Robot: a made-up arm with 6 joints.
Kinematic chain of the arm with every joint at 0, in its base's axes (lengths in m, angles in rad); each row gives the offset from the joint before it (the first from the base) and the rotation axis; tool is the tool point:
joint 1: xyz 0 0 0.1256 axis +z
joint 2: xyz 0 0 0 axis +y
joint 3: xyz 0 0 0.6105 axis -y
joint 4: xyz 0 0 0 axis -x
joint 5: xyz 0.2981 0 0 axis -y
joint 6: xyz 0 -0.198 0 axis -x
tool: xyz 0 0 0
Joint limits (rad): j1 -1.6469..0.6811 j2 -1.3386..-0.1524 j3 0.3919..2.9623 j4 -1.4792..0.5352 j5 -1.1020..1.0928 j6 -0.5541..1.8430
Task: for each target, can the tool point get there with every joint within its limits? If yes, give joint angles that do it. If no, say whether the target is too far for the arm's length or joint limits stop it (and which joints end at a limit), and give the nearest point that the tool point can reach.
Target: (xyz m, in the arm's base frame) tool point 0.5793 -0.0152 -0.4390
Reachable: no: joint limits stop it (at a limit: joint 1, joint 2, joint 3, joint 4) | nearest point -0.1226 0.6319 -0.0475 | short by 1.032 m
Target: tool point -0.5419 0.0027 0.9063
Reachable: yes | joints -0.2200 -0.6792 1.8315 -0.9474 0.2371 0.6613
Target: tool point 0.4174 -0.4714 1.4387
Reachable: no: too far | nearest point 0.0913 -0.1809 1.0229 | short by 0.603 m
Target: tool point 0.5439 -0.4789 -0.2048
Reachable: no: joint limits stop it (at a limit: joint 1, joint 2, joint 3, joint 4) | nearest point -0.3750 -0.5232 -0.0475 | short by 0.933 m
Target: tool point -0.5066 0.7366 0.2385
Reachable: yes | joints -1.1211 -1.2043 2.7124 -0.8132 0.9028 0.5746
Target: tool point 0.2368 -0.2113 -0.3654
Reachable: no: joint limits stop it (at a limit: joint 1, joint 2, joint 3, joint 4) | nearest point -0.3750 -0.5232 -0.0475 | short by 0.757 m
